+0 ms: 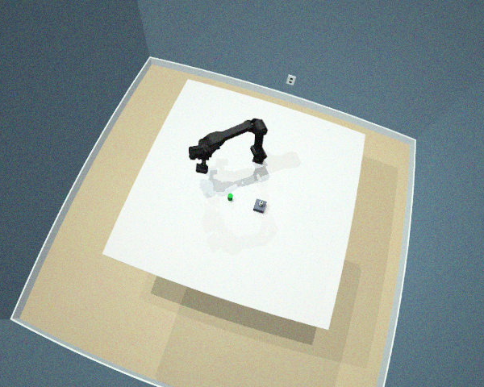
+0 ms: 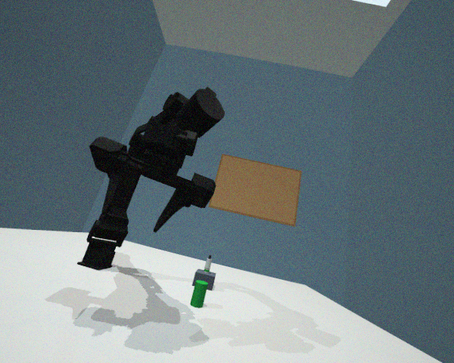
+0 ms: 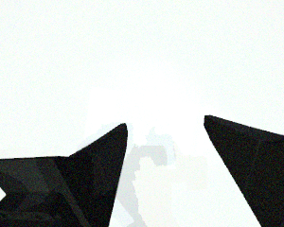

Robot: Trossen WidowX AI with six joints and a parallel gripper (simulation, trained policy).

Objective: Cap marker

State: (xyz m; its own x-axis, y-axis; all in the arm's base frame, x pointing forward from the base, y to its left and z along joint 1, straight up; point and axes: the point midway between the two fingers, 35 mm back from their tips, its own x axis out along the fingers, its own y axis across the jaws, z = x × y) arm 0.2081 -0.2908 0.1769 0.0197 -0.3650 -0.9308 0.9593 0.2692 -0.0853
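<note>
Now: gripper tip 10 cm short of the green cap, 22 cm to the right of it and 12 cm above it. The rest, counted from my gripper tip: grey holder block: 9 cm ahead, 40 cm to the left, 13 cm below.
</note>
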